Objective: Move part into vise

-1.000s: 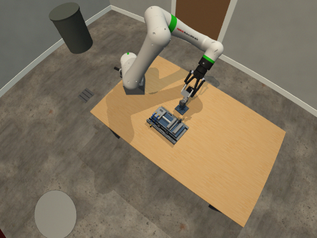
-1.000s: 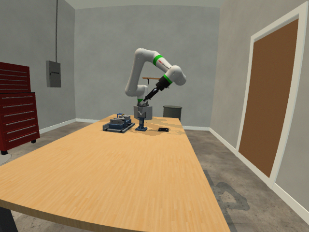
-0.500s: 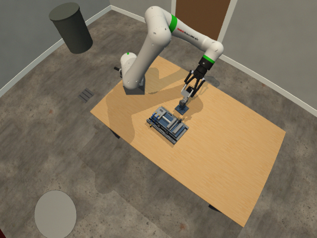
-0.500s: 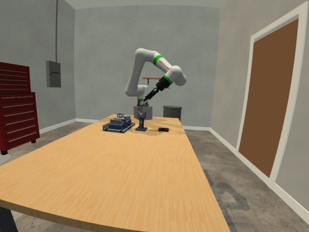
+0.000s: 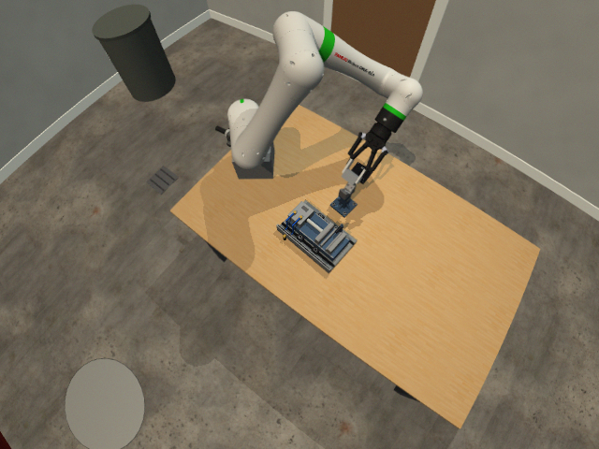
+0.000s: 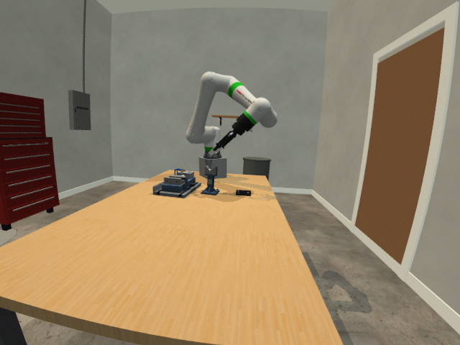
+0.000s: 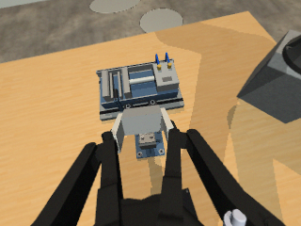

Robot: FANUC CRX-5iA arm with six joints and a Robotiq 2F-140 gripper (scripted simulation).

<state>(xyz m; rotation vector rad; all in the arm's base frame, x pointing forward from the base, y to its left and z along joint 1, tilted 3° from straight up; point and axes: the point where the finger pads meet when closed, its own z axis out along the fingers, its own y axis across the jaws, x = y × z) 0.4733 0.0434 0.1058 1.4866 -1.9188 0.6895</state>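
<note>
Now: hand 20 mm above the part and 10 mm to the left of it. The rest, counted from my hand: white cylinder rod (210 mm to the right, 180 mm below, 50 mm behind); work stop (180 mm to the right, 160 mm below, 40 mm ahead); moving jaw (220 mm to the right, 180 mm below).
</note>
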